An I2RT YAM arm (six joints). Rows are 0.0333 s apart.
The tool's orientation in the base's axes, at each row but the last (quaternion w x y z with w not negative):
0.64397, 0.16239, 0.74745, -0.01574
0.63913, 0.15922, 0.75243, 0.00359
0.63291, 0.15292, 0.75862, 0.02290
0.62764, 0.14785, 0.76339, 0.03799
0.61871, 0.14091, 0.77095, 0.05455
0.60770, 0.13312, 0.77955, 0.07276
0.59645, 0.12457, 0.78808, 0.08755
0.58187, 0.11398, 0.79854, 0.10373
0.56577, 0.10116, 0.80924, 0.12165
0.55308, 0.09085, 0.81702, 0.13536
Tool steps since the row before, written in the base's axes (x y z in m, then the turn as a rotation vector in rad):
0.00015, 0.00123, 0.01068, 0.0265, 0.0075, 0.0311
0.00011, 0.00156, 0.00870, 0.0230, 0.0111, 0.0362
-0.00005, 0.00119, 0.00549, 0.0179, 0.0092, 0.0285
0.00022, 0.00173, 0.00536, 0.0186, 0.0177, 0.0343
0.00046, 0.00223, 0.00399, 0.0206, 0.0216, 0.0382
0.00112, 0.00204, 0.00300, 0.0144, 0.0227, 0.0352
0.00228, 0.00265, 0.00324, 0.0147, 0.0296, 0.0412
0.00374, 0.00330, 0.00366, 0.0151, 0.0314, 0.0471
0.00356, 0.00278, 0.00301, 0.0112, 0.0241, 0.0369
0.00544, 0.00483, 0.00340, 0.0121, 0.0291, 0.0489
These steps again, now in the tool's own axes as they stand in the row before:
-0.01008, 0.00319, -0.00196, -0.0316, 0.0198, 0.0183
-0.00799, 0.00332, -0.00180, -0.0351, 0.0235, 0.0133
-0.00492, 0.00238, -0.00132, -0.0275, 0.0189, 0.0102
-0.00464, 0.00299, -0.00113, -0.0308, 0.0285, 0.0086
-0.00320, 0.00323, -0.00067, -0.0337, 0.0336, 0.0093
-0.00243, 0.00291, 0.00023, -0.0292, 0.0331, 0.0040
-0.00277, 0.00367, 0.00128, -0.0327, 0.0414, 0.0026
-0.00343, 0.00446, 0.00257, -0.0376, 0.0449, 0.0012
-0.00305, 0.00367, 0.00258, -0.0294, 0.0347, 0.0003
-0.00357, 0.00566, 0.00444, -0.0388, 0.0433, -0.0024

